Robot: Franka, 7 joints.
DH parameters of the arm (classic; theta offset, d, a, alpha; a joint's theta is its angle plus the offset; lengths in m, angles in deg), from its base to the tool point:
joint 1: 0 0.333 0 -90
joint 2: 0 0 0 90
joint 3: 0 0.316 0.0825 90
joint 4: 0 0 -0.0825 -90
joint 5: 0 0.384 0 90
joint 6: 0 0 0.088 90
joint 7: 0 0.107 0 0
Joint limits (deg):
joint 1: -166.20..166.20
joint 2: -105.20..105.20
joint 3: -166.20..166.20
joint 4: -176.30..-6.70
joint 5: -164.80..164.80
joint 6: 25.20..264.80
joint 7: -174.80..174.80
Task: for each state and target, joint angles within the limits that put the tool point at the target. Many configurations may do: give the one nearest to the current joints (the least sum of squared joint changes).
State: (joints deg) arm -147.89 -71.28 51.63 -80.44 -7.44 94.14 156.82
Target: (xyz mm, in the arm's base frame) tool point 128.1 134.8 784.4
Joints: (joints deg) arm -129.21 -96.97 6.15 -109.90 -16.08 68.79 156.82
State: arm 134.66 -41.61 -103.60 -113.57 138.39 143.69 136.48
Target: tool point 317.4 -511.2 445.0
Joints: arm 89.47 -7.68 -144.17 -111.41 136.98 155.85 136.48
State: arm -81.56 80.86 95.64 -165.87 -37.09 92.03 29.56
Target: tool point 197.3 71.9 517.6
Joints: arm -92.55 105.20 137.68 -157.42 -20.51 89.64 29.56
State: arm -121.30 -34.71 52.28 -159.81 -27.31 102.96 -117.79
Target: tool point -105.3 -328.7 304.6
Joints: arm -138.46 -19.88 39.69 -154.26 -30.73 109.53 -117.79
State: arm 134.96 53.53 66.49 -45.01 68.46 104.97 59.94
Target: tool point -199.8 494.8 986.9
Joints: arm 96.88 37.83 68.66 -13.04 72.92 120.61 59.94
